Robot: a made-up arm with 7 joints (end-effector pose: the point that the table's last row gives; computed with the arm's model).
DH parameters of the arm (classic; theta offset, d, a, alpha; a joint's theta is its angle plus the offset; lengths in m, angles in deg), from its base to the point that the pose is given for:
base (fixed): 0 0 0 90
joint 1: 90 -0.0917 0 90
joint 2: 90 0 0 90
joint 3: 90 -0.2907 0 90
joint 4: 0 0 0 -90
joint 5: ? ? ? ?
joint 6: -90 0 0 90
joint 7: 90 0 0 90
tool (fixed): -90 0 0 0
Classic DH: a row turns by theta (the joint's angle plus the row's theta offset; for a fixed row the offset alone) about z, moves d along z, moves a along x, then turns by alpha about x.
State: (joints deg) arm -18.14 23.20 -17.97 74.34 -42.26 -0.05 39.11
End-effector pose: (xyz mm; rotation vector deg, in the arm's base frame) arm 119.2 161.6 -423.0 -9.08 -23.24 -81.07
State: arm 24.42 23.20 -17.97 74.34 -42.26 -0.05 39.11
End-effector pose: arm 373.9 161.6 -230.9 21.95 -57.96 -82.55
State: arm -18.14 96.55 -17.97 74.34 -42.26 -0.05 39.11
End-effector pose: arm 221.1 461.3 -112.0 45.03 31.84 -104.59
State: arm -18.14 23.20 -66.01 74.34 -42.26 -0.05 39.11
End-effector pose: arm -33.2 18.4 -437.7 -45.14 -14.04 -115.06
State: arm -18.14 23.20 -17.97 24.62 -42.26 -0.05 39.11
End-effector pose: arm -56.3 270.4 -512.2 -18.90 25.24 -62.14
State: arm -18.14 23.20 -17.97 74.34 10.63 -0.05 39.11
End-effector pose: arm 119.2 161.6 -423.0 -37.57 -42.29 -36.65
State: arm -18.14 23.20 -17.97 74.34 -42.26 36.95 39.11
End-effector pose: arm 119.2 161.6 -423.0 6.38 2.51 -57.58
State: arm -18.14 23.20 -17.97 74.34 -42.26 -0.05 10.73
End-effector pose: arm 119.2 161.6 -423.0 13.99 -42.48 -73.03
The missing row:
joint 5: 0 -0.2675 0 -90
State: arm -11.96 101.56 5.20 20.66 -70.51 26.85 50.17
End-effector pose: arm 116.2 620.0 94.8 74.48 73.67 -16.73
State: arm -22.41 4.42 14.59 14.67 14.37 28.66 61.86
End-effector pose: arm -147.7 151.1 -530.2 -55.78 15.08 44.00
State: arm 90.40 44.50 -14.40 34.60 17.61 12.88 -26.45
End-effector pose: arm 389.8 422.8 149.9 50.52 -101.94 48.76
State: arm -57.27 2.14 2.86 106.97 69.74 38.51 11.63
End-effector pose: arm -40.2 112.4 -329.6 -56.16 -16.40 48.70
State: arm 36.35 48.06 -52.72 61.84 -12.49 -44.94 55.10
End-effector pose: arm 363.0 276.4 -252.2 -15.23 -44.14 -126.16
